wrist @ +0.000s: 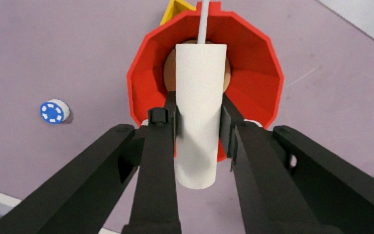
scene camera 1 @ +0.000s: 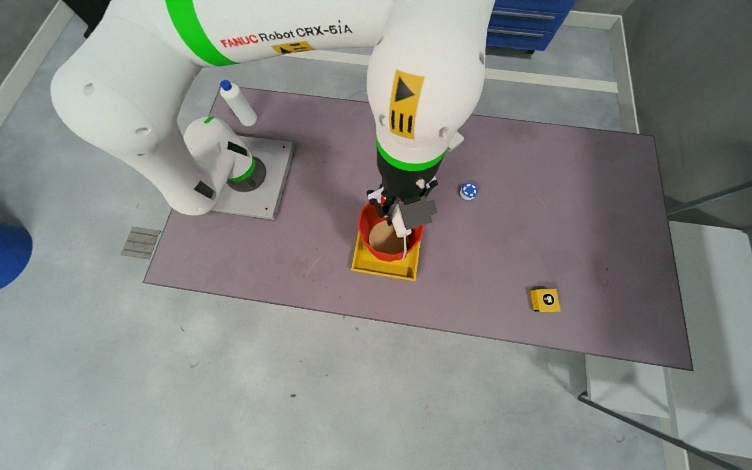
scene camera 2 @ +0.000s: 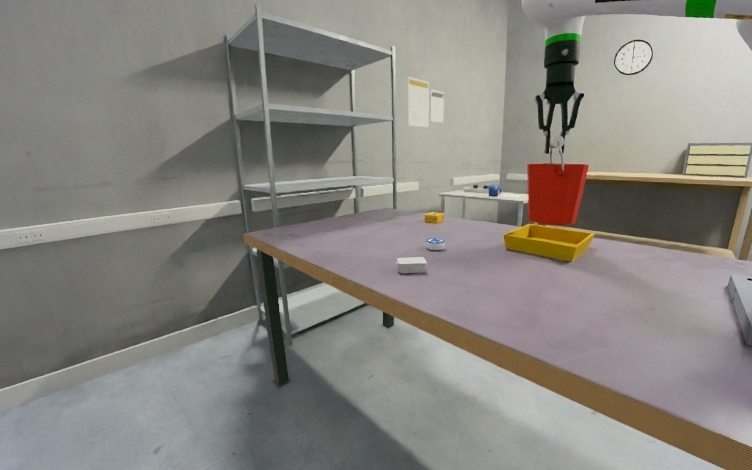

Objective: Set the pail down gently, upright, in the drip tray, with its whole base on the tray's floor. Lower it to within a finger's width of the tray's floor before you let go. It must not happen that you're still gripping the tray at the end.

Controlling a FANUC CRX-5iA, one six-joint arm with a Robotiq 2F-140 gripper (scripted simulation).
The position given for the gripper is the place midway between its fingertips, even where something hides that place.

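Note:
Scene camera 2 shows the gripper (scene camera 2: 553, 153) together with a red pail (scene camera 2: 554, 197) and a yellow drip tray (scene camera 2: 563, 244), while a white bottle is out of frame in scene camera 2. In scene camera 1 the bottle (scene camera 1: 232, 94) is visible, and so are the pail (scene camera 1: 381, 240), the tray (scene camera 1: 364, 261) and the gripper (scene camera 1: 396, 218). The wrist view has the gripper (wrist: 195, 105) in it, but the bottle is out of frame in the wrist view.

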